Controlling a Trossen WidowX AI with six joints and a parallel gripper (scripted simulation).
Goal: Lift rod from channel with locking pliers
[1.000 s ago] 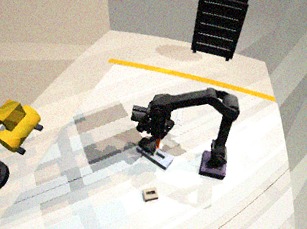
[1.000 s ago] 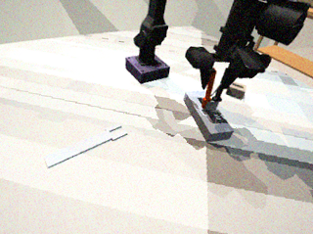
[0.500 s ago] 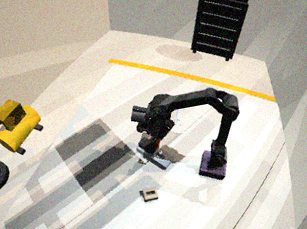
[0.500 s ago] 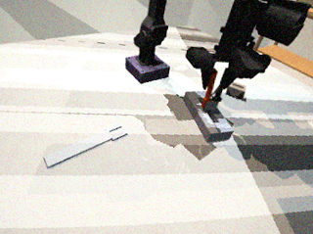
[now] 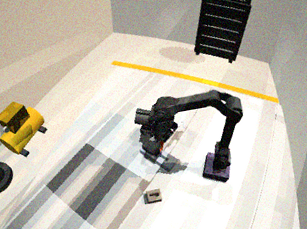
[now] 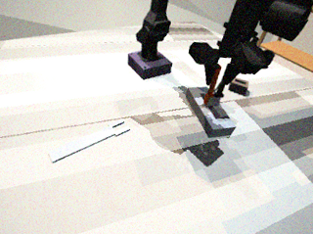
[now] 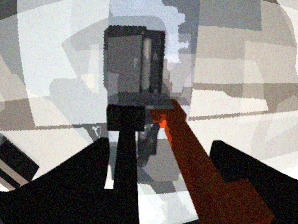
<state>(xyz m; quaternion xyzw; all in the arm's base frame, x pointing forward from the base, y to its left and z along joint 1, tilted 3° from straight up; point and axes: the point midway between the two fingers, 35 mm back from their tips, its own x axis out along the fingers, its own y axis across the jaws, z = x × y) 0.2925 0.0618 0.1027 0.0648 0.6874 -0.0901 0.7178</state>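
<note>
My gripper tip is now 80 mm above the grey channel block. Round my gripper tip: box-shaped holster 70 mm behind, 200 mm to the left, 90 mm below.
</note>
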